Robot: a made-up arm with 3 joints. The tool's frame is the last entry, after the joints. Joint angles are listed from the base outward.
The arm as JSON. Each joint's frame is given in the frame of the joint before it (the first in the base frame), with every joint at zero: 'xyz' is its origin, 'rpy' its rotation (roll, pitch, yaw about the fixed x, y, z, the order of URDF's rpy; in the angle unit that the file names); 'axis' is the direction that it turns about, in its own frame. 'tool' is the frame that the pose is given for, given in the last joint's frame.
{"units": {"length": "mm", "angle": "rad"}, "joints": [
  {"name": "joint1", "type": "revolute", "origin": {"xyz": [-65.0, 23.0, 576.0], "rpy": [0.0, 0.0, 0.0]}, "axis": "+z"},
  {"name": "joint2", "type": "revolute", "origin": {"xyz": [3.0, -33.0, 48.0], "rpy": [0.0, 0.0, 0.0]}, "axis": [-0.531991, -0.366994, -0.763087]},
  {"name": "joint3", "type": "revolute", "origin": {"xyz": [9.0, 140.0, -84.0], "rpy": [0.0, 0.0, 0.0]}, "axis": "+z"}
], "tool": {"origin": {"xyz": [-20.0, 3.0, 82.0], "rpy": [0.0, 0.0, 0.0]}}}
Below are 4 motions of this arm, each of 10 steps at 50 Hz.
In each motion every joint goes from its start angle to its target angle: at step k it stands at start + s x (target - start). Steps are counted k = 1, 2, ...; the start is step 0. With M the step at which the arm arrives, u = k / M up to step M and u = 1 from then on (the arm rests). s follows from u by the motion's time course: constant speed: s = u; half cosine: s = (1 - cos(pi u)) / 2; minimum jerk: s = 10 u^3 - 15 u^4 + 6 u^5.
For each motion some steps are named. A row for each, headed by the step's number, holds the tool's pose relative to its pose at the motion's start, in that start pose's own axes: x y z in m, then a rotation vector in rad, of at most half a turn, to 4 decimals.
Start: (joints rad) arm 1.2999 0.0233 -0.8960
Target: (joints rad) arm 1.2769 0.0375 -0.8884
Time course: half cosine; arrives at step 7
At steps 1, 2, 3, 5, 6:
1: 0.0001 0.0002 -0.0001 0.0000 -0.0005 -0.0013
2: 0.0005 0.0006 -0.0002 -0.0002 -0.0017 -0.0049
3: 0.0011 0.0013 -0.0005 -0.0004 -0.0035 -0.0102
5: 0.0024 0.0027 -0.0010 -0.0009 -0.0074 -0.0213
6: 0.0028 0.0032 -0.0012 -0.0011 -0.0087 -0.0249

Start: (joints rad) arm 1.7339 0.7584 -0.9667
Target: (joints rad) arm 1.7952 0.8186 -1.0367
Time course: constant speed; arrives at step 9
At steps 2, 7, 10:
2: -0.0001 0.0005 -0.0004 0.0061 -0.0067 -0.0137
7: -0.0005 0.0019 -0.0012 0.0223 -0.0228 -0.0483
10: -0.0006 0.0025 -0.0015 0.0291 -0.0290 -0.0622

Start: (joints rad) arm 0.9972 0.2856 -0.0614
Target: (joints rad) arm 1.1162 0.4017 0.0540
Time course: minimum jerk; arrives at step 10
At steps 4, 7, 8, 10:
4: -0.0002 -0.0005 -0.0024 -0.0139 -0.0197 0.0456
7: -0.0002 -0.0012 -0.0062 -0.0368 -0.0520 0.1197
8: -0.0002 -0.0014 -0.0069 -0.0414 -0.0585 0.1347
10: -0.0002 -0.0015 -0.0073 -0.0440 -0.0622 0.1429

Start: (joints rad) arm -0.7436 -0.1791 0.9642
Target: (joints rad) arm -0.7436 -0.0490 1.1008
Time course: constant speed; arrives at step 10
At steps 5, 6, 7, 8, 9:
5: 0.0033 -0.0066 -0.0043 -0.0388 0.0162 0.0187
6: 0.0039 -0.0079 -0.0052 -0.0464 0.0197 0.0224
7: 0.0046 -0.0093 -0.0060 -0.0540 0.0234 0.0261
8: 0.0051 -0.0107 -0.0068 -0.0615 0.0271 0.0298
9: 0.0057 -0.0121 -0.0076 -0.0690 0.0310 0.0335

